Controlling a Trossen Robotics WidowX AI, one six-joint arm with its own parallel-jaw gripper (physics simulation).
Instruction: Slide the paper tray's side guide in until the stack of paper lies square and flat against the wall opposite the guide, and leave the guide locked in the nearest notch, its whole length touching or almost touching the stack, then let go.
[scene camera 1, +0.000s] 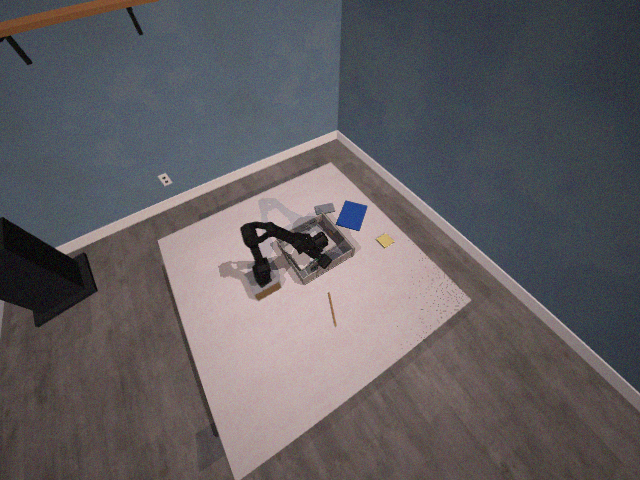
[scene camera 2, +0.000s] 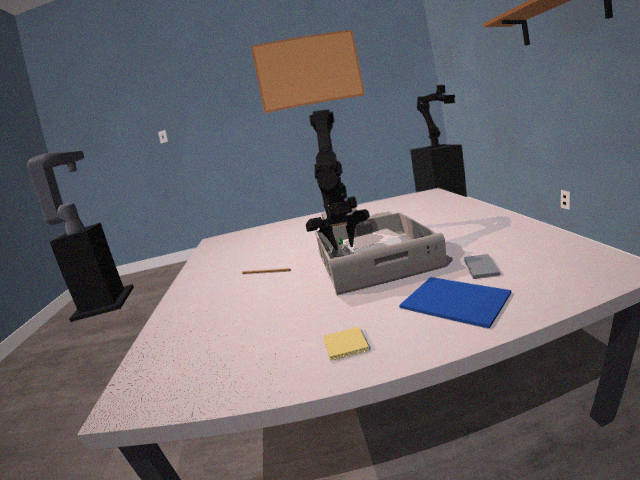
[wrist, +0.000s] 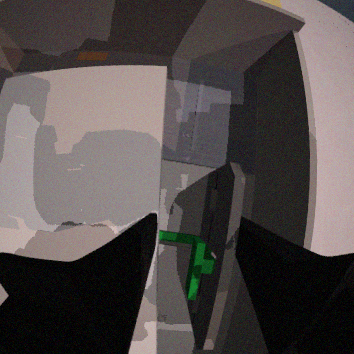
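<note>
You'd see my gripper (scene camera 2: 344, 248) here, and the wrist view has the gripper too (wrist: 192, 219). A blue book (scene camera 2: 478, 305) is resting on the table, though in the wrist view the book is out of frame. There's also a white paper stack (scene camera 2: 384, 237), and that stack shows in the wrist view as well (wrist: 88, 140), plus a side guide (wrist: 212, 253).
</note>
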